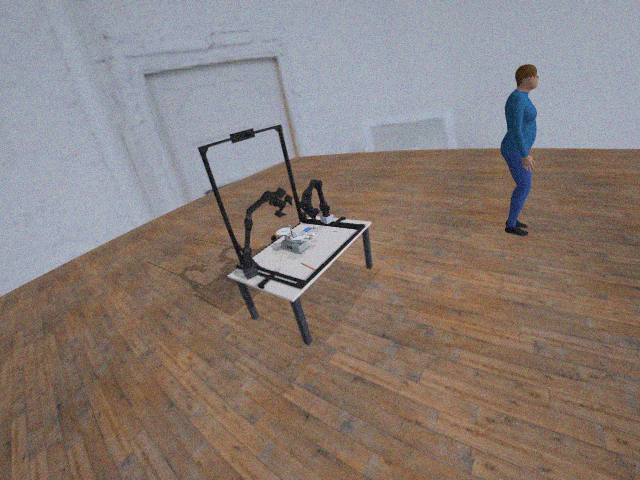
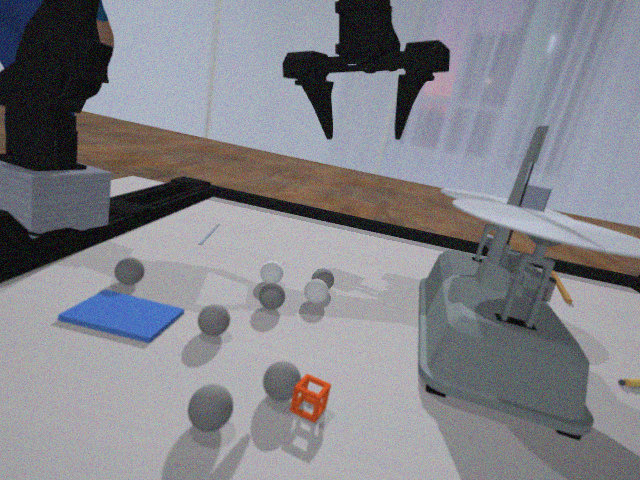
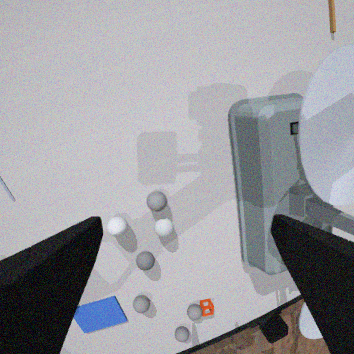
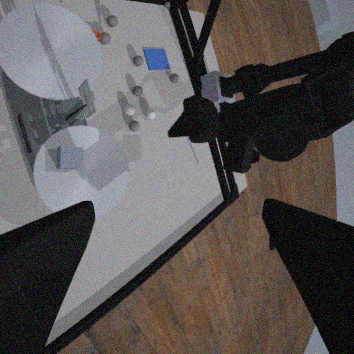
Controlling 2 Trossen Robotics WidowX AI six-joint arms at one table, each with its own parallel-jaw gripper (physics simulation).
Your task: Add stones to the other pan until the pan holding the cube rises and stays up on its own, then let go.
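Places are measured from the left arm's base along level axes (x ahead, y left, z up), in centimetres.
Where they show: left gripper, fingertip midpoint: [image 1: 310, 222] [image 2: 362, 139] [image 3: 188, 224] [image 4: 182, 134]; right gripper, fingertip midpoint: [image 1: 289, 210] [image 4: 179, 208]; left arm's base, link origin: [image 1: 326, 215] [image 2: 41, 163] [image 4: 225, 87]; right arm's base, link origin: [image 1: 248, 266].
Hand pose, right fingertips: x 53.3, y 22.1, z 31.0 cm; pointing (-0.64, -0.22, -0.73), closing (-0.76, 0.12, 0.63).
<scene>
Things, the pixels of their top centre, and the offset from my right fingertips.
- grey balance scale, top centre: [image 2: 550, 127] [image 4: 85, 95] [image 1: 288, 225] dy -10.6, dx -2.0, dz -16.5 cm
- blue-grey cube, top centre: [image 2: 536, 185] [image 4: 71, 156] dy -3.9, dx -0.9, dz -22.4 cm
- blue pad, top centre: [image 2: 125, 311] [image 3: 98, 316] [image 4: 157, 58] dy -30.7, dx -32.3, dz -39.3 cm
- orange open-frame cube, top centre: [image 2: 313, 385] [image 3: 207, 311] dy -32.7, dx -13.4, dz -37.8 cm
A grey balance scale [image 2: 496, 356] [image 3: 255, 185] carries two white pans. One pan [image 4: 55, 195] holds a blue-grey cube [image 4: 71, 157] [image 2: 536, 197]; the other pan [image 4: 30, 55] shows no stones. I cannot tell exactly how far the beam tilts. Round stones lie on the table: two white stones [image 2: 271, 272] [image 2: 316, 291] and several grey ones, such as one [image 2: 214, 319] [image 3: 141, 303] near the blue pad and one [image 2: 210, 407] at the front. My left gripper [image 2: 363, 138] [image 3: 188, 224] is open and empty, high above the table. My right gripper [image 4: 179, 208] is open and empty, high beyond the cube's pan.
A blue pad [image 2: 121, 315] [image 3: 101, 314] [image 4: 157, 59] lies flat by the stones. An orange open-frame cube [image 2: 310, 397] [image 3: 207, 307] sits beside a grey stone. Yellow pencil-like sticks [image 2: 562, 288] [image 3: 332, 17] lie near the scale. A black rail [image 4: 135, 288] edges the table. A person [image 1: 520, 144] stands away from it.
</scene>
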